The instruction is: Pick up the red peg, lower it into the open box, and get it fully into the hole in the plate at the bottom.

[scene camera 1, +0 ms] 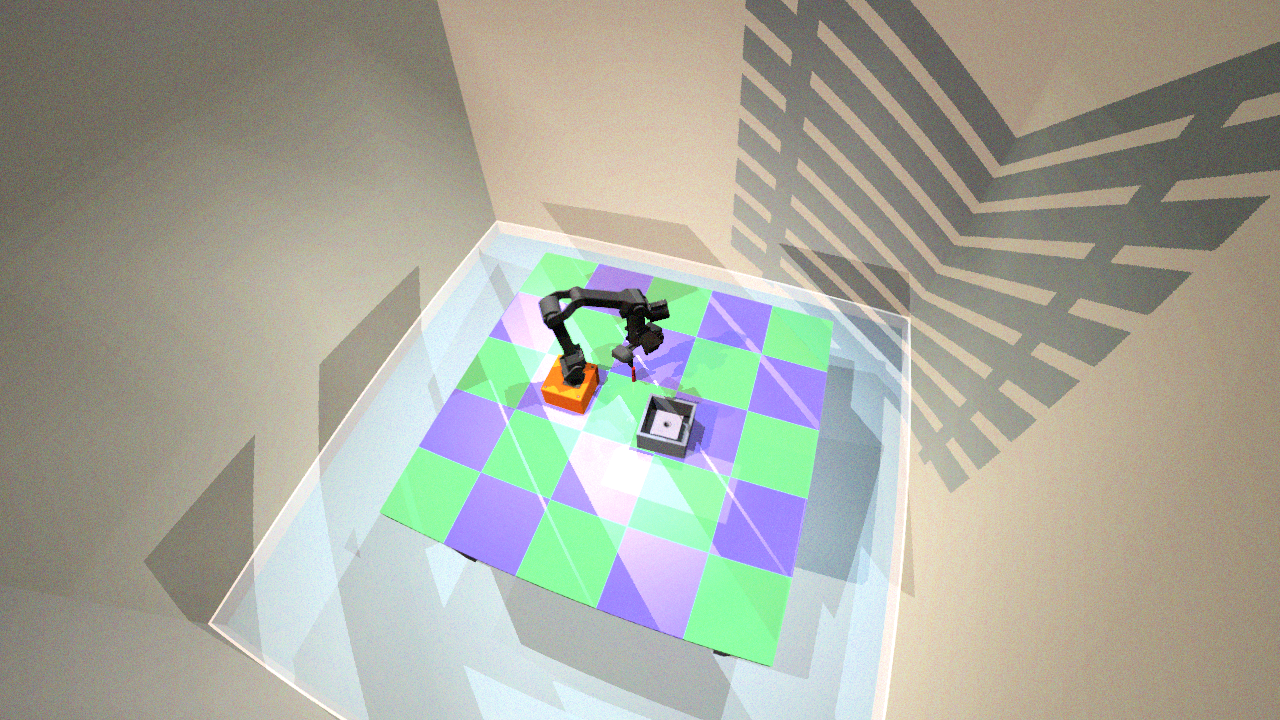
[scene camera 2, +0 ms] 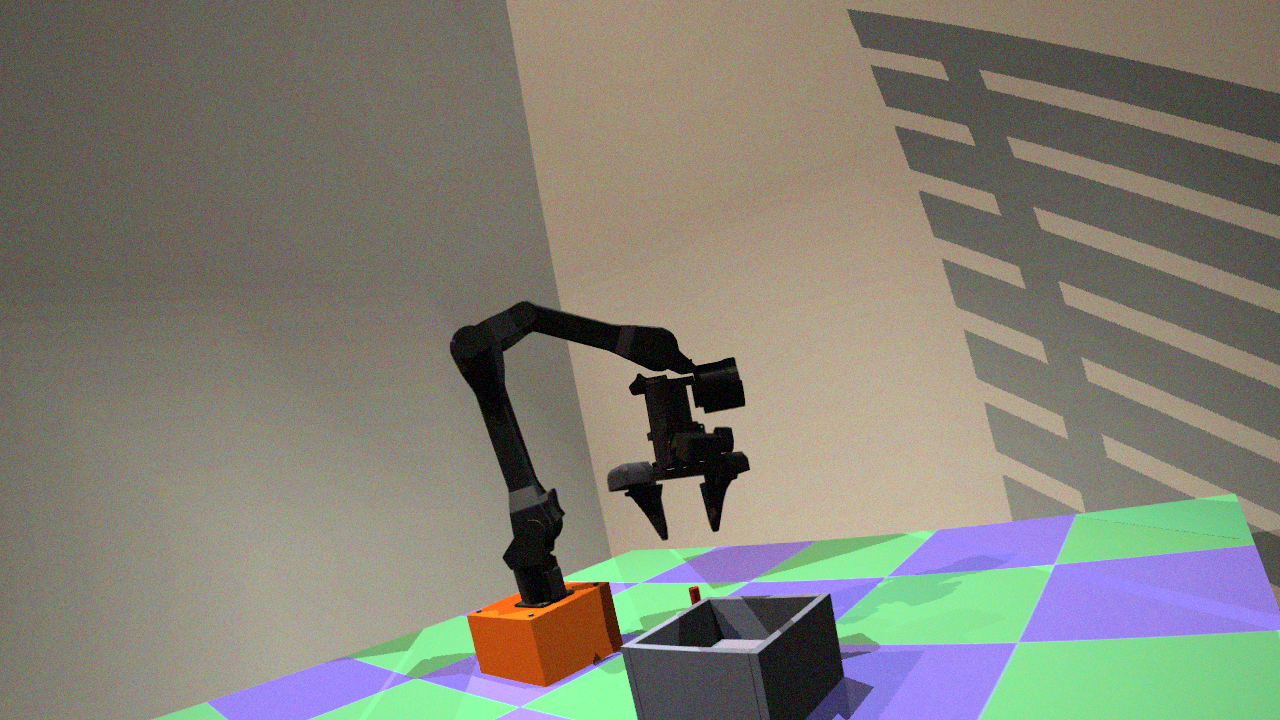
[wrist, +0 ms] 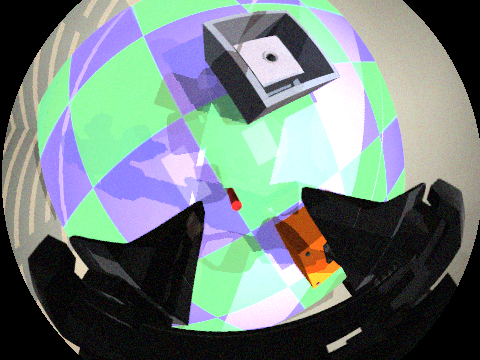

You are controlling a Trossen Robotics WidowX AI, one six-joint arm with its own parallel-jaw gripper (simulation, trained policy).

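Observation:
There's a grey box (scene camera 1: 655,402) and a white plate (scene camera 1: 667,425), and you'd also find the plate (wrist: 270,61). As for the gripper (scene camera 2: 691,535), the gripper (scene camera 1: 638,360) is there as well, and so is the gripper (wrist: 254,200).

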